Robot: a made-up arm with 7 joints. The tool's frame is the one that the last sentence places.
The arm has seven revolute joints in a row. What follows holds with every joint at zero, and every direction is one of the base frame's.
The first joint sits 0.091 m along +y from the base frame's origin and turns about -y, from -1.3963 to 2 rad.
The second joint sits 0.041 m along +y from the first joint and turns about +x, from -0.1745 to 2 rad.
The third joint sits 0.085 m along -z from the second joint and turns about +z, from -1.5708 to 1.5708 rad.
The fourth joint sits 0.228 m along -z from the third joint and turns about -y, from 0 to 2.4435 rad.
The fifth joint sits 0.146 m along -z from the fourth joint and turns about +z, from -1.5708 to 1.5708 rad.
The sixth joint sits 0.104 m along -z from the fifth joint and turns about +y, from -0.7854 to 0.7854 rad.
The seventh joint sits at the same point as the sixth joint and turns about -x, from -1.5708 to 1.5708 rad.
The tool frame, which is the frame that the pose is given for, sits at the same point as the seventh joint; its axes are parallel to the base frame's.
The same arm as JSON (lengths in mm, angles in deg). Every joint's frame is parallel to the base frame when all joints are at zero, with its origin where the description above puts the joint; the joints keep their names.
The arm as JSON. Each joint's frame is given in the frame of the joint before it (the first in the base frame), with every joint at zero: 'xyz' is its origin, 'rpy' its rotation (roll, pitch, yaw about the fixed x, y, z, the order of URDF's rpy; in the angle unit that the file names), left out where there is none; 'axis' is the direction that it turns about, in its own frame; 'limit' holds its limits. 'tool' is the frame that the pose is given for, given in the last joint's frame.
{
  "units": {
    "length": "mm",
    "angle": "deg"
  },
  "joints": [
    {
      "name": "joint 1",
      "type": "revolute",
      "origin": {
        "xyz": [
          0.0,
          91.0,
          0.0
        ]
      },
      "axis": "-y",
      "limit": {
        "lower": -80.0,
        "upper": 114.59
      }
    },
    {
      "name": "joint 2",
      "type": "revolute",
      "origin": {
        "xyz": [
          0.0,
          41.0,
          0.0
        ]
      },
      "axis": "+x",
      "limit": {
        "lower": -10.0,
        "upper": 114.59
      }
    },
    {
      "name": "joint 3",
      "type": "revolute",
      "origin": {
        "xyz": [
          0.0,
          0.0,
          -85.0
        ]
      },
      "axis": "+z",
      "limit": {
        "lower": -90.0,
        "upper": 90.0
      }
    },
    {
      "name": "joint 4",
      "type": "revolute",
      "origin": {
        "xyz": [
          0.0,
          0.0,
          -228.0
        ]
      },
      "axis": "-y",
      "limit": {
        "lower": 0.0,
        "upper": 140.0
      }
    },
    {
      "name": "joint 5",
      "type": "revolute",
      "origin": {
        "xyz": [
          0.0,
          0.0,
          -146.0
        ]
      },
      "axis": "+z",
      "limit": {
        "lower": -90.0,
        "upper": 90.0
      }
    },
    {
      "name": "joint 6",
      "type": "revolute",
      "origin": {
        "xyz": [
          0.0,
          0.0,
          -104.0
        ]
      },
      "axis": "+y",
      "limit": {
        "lower": -45.0,
        "upper": 45.0
      }
    },
    {
      "name": "joint 7",
      "type": "revolute",
      "origin": {
        "xyz": [
          0.0,
          0.0,
          0.0
        ]
      },
      "axis": "-x",
      "limit": {
        "lower": -90.0,
        "upper": 90.0
      }
    }
  ],
  "tool": {
    "origin": {
      "xyz": [
        0.0,
        0.0,
        0.0
      ]
    }
  }
}

